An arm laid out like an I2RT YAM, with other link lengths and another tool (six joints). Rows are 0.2 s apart.
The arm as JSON. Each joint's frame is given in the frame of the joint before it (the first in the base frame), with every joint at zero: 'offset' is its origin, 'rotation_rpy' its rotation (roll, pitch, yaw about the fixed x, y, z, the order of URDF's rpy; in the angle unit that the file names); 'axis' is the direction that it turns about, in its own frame. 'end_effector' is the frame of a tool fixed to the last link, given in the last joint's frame.
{
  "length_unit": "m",
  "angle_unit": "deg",
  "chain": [
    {
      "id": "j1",
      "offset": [
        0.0,
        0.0,
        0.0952
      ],
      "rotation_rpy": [
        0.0,
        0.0,
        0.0
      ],
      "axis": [
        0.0,
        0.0,
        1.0
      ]
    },
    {
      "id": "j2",
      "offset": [
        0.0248,
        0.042,
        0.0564
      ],
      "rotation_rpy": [
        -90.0,
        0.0,
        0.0
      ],
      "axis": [
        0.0,
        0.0,
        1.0
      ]
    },
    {
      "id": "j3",
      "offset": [
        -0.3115,
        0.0,
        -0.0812
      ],
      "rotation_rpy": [
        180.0,
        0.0,
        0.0
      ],
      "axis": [
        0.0,
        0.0,
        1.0
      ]
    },
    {
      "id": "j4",
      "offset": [
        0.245,
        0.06,
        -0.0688
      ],
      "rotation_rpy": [
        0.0,
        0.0,
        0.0
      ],
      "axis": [
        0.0,
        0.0,
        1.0
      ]
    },
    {
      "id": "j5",
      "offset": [
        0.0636,
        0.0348,
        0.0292
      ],
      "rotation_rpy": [
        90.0,
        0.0,
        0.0
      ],
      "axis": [
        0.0,
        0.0,
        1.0
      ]
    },
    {
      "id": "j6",
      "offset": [
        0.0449,
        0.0,
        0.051
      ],
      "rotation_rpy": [
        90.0,
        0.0,
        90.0
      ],
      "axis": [
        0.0,
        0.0,
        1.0
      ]
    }
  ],
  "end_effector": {
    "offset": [
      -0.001,
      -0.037,
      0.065
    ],
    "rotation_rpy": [
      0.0,
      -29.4,
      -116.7
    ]
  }
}
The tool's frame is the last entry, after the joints.
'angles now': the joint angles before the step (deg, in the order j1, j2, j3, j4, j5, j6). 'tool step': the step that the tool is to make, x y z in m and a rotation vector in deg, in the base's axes. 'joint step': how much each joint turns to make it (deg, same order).
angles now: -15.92, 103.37, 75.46, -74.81, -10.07, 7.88
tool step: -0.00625, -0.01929, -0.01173, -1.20, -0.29, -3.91
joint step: -3.19, -0.02, -2.67, 3.44, 0.88, 0.94
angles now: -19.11, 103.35, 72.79, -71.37, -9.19, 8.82
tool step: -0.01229, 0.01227, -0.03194, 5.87, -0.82, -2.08
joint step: -0.68, 0.04, -8.26, 7.14, -5.97, 0.11
